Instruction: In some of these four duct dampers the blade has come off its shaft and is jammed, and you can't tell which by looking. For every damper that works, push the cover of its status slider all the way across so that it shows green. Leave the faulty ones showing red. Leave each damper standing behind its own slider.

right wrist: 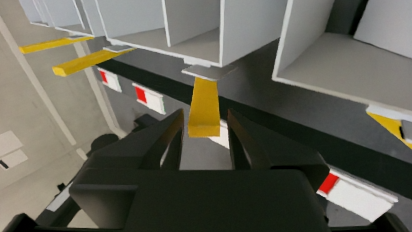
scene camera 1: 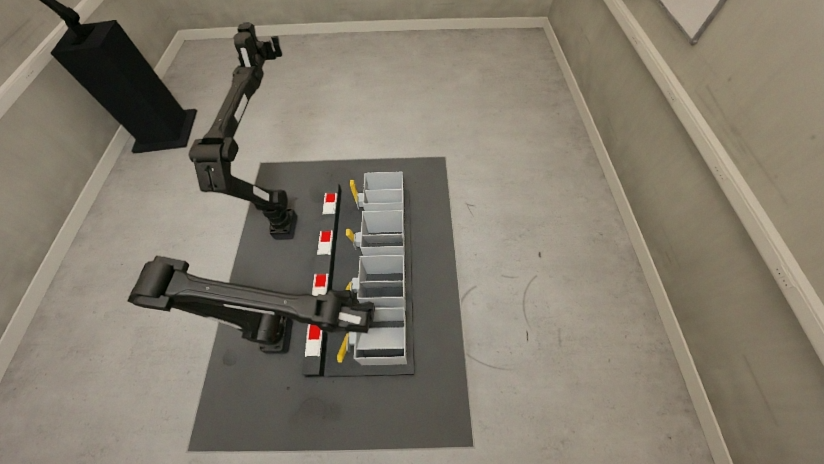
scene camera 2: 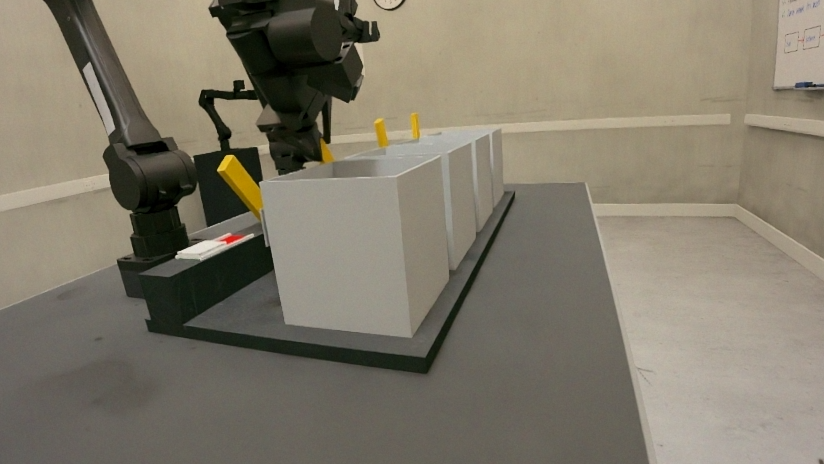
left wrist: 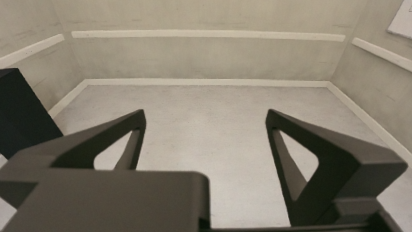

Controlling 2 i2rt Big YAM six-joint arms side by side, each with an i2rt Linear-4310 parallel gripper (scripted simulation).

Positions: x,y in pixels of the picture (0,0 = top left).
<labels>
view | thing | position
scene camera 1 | damper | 377,338
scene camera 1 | damper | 375,184
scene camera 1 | damper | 372,221
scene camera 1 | damper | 386,264
</labels>
